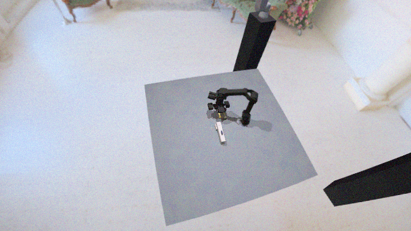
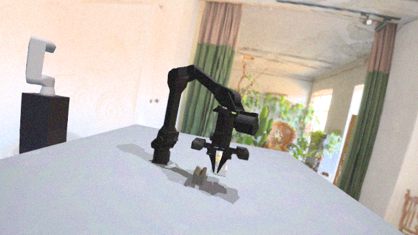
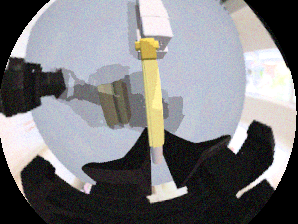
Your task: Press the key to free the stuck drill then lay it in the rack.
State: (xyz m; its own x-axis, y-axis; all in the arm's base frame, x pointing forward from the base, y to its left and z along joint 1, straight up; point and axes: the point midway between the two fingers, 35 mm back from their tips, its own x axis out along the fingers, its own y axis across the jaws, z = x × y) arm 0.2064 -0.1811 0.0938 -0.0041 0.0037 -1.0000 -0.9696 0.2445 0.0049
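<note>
My gripper tip is 10 mm short of the drill, 40 mm to the right of it and 30 mm below it. From my gripper tip the other things lie so: rack (40 mm behind, 50 mm to the left, 40 mm below); dark key (70 mm ahead, 220 mm to the left, 10 mm below).
</note>
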